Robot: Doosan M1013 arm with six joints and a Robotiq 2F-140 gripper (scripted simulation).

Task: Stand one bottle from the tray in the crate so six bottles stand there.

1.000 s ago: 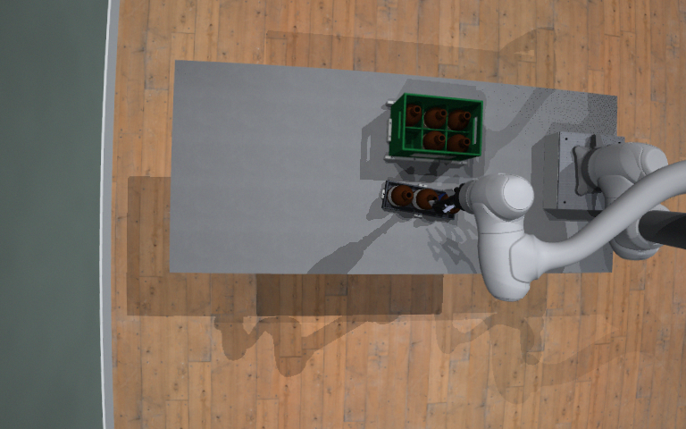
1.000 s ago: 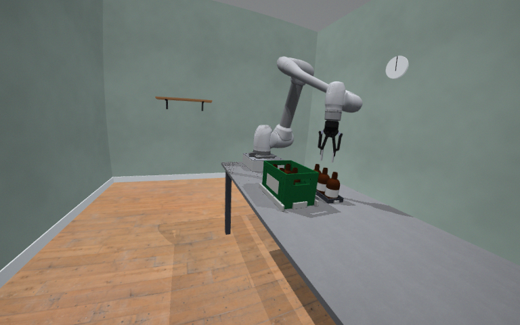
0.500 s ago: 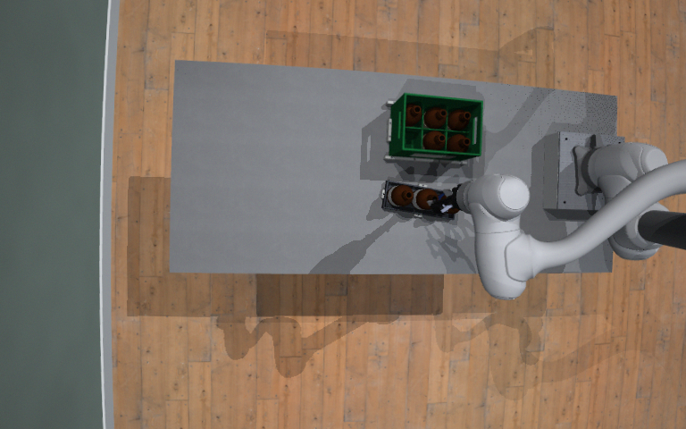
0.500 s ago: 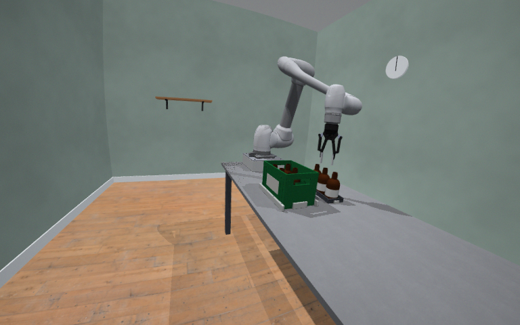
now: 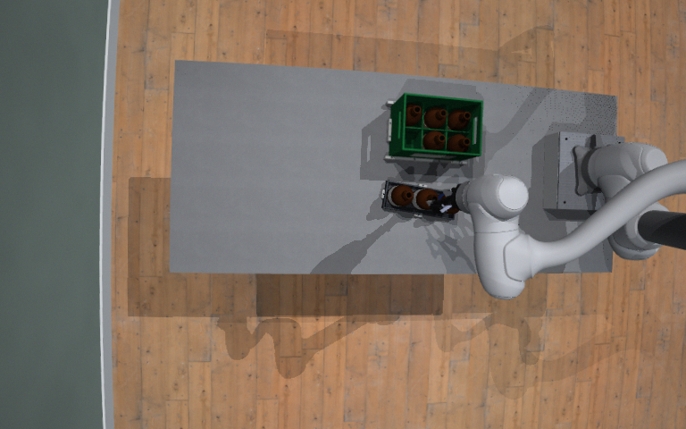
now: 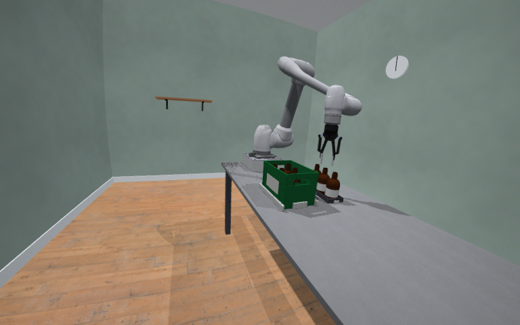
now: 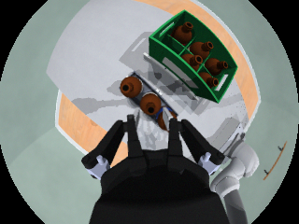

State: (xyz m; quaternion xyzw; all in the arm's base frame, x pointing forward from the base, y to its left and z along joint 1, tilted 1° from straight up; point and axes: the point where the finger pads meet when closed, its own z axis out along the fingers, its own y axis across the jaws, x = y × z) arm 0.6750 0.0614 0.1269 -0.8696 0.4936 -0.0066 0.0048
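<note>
The brown bottle is 13 cm below my hand. Also, from my hand: green crate 24 cm to the right, 13 cm below, 4 cm behind; then dark tray 20 cm below.
</note>
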